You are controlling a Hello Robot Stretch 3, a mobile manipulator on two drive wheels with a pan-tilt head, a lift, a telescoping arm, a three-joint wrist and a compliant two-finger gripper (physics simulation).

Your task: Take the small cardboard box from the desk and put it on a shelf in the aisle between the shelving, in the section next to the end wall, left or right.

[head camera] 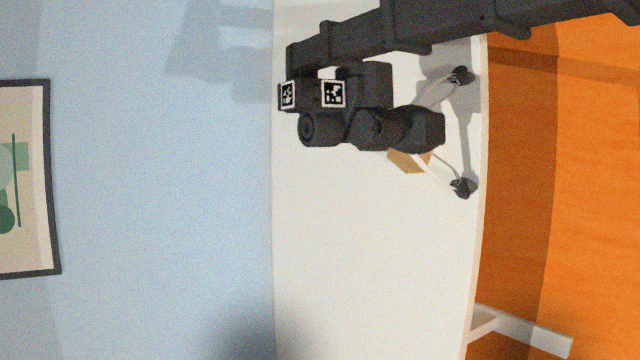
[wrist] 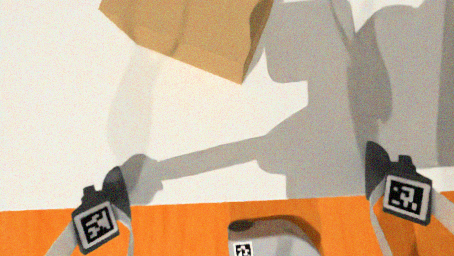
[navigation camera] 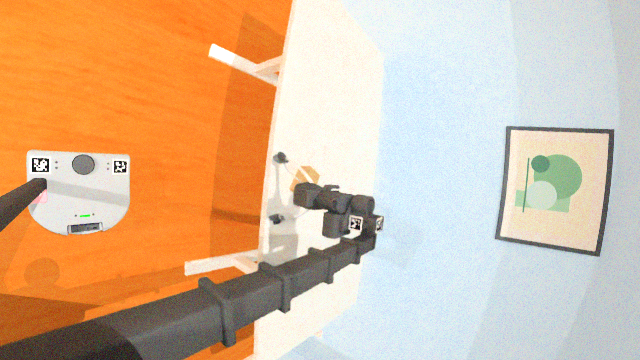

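Pixels of known places: gripper, fingertip midpoint: (head camera: 470,132) (wrist: 242,173) (navigation camera: 274,187); robot's base at its link origin: (navigation camera: 84,163).
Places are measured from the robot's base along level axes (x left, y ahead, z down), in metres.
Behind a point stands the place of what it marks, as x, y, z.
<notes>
The small cardboard box (head camera: 406,161) @[-0.593, 0.026, -0.770] (navigation camera: 300,178) @[-0.573, 0.006, -0.747] (wrist: 215,35) @[-0.570, -0.018, -0.770] sits on the white desk (head camera: 375,250) @[-0.741, 0.219, -0.720] (navigation camera: 330,100) @[-0.744, 0.313, -0.720] (wrist: 50,110) @[-0.551, 0.124, -0.720]. The wrist partly covers it in the head view, and it is cut off by the top edge in the wrist view. My gripper (head camera: 463,131) @[-0.484, -0.024, -0.720] (navigation camera: 278,188) @[-0.484, -0.024, -0.720] (wrist: 242,173) @[-0.484, -0.024, -0.720] is wide open with nothing between the fingertips. The fingertips are near the desk's front edge, closer to that edge than the box is, and the box lies under the gripper body, towards the wall. The shelving does not show.
The blue wall (head camera: 165,175) @[-1.289, 0.062, -1.041] (navigation camera: 435,100) @[-1.305, 0.462, -1.026] stands behind the desk, with a framed picture (head camera: 55,200) @[-1.291, 0.112, -1.385] (navigation camera: 504,185) @[-1.265, 0.036, -1.398] on it. My arm (head camera: 350,42) @[-0.358, -0.099, -1.061] (navigation camera: 170,310) @[-0.065, -0.084, -1.048] reaches across the desk. My base (navigation camera: 80,192) @[0.011, -0.100, -0.160] stands on the orange floor (head camera: 595,200) @[-0.510, 0.165, 0.000] (navigation camera: 125,75) @[-0.137, 0.409, 0.000] in front. White desk feet (head camera: 550,340) (navigation camera: 220,54) stick out.
</notes>
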